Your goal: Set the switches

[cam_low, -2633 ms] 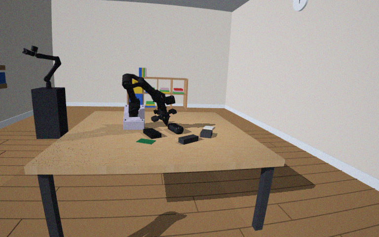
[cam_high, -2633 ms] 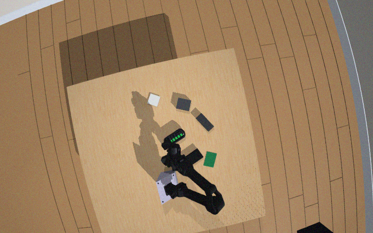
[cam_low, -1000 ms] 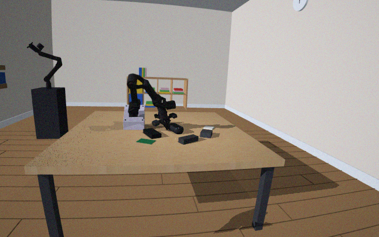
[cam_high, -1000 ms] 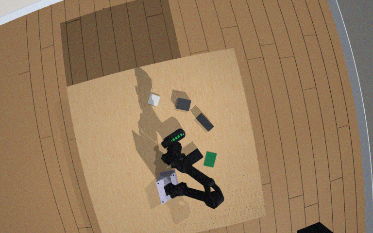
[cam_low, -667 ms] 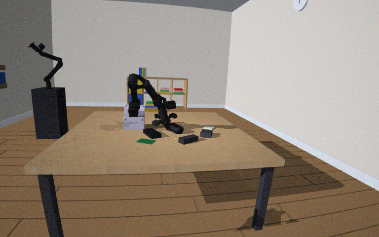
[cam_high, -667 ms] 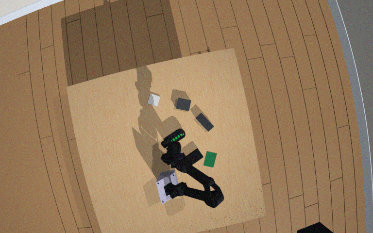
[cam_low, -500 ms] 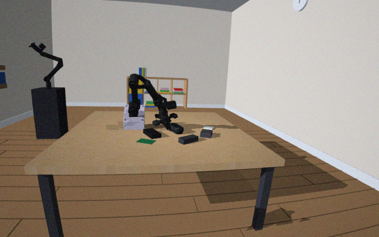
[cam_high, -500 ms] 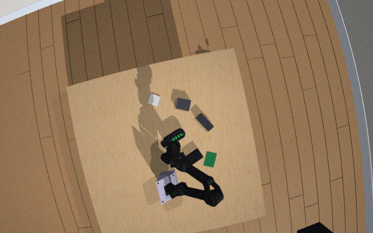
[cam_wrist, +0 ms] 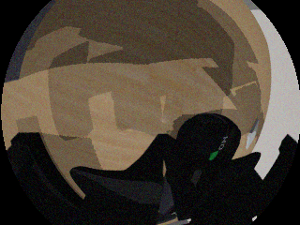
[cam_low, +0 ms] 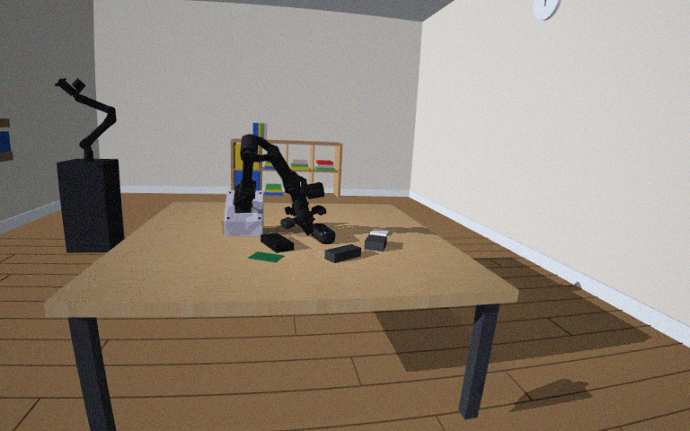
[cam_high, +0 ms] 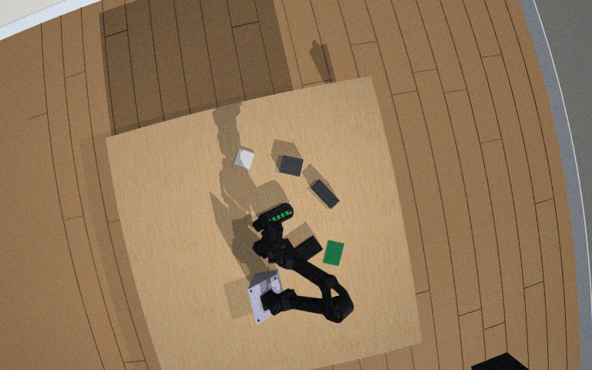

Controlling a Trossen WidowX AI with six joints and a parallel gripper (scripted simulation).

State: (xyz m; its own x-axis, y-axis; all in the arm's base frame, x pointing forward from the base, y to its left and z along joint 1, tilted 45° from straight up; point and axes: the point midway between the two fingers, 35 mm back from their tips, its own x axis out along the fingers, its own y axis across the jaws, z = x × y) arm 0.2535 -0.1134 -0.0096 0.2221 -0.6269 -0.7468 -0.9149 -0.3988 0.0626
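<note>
Right now my gripper tip is 240 mm short of the dark grey square block, 160 mm to the left of it and 10 mm below it. Also, from my gripper tip: dark grey oblong block: 270 mm to the right, 90 mm ahead, 10 mm above; black block: 140 mm behind, 120 mm to the right, 10 mm above; green card: 240 mm to the right, 180 mm behind.
</note>
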